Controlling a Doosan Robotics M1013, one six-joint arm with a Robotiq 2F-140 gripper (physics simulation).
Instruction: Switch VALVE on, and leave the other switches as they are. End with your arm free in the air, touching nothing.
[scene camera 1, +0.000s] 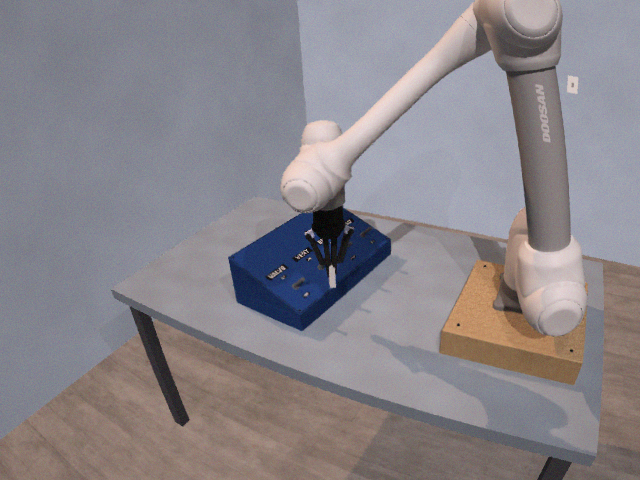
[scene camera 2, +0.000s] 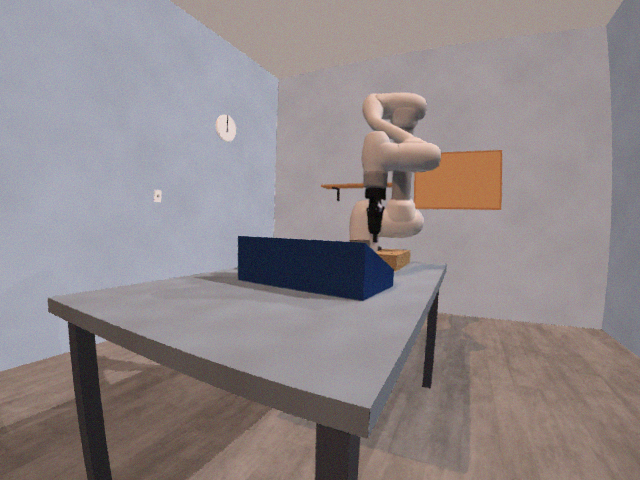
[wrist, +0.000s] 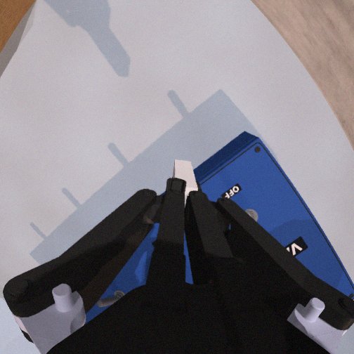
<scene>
I see my gripper (scene camera 1: 332, 284) and a blue switch console (scene camera 1: 264, 272).
My gripper also shows in scene camera 2 (scene camera 2: 373, 251) and in the wrist view (wrist: 180, 173). The blue switch console is seen too in scene camera 2 (scene camera 2: 352, 270) and in the wrist view (wrist: 244, 170).
</scene>
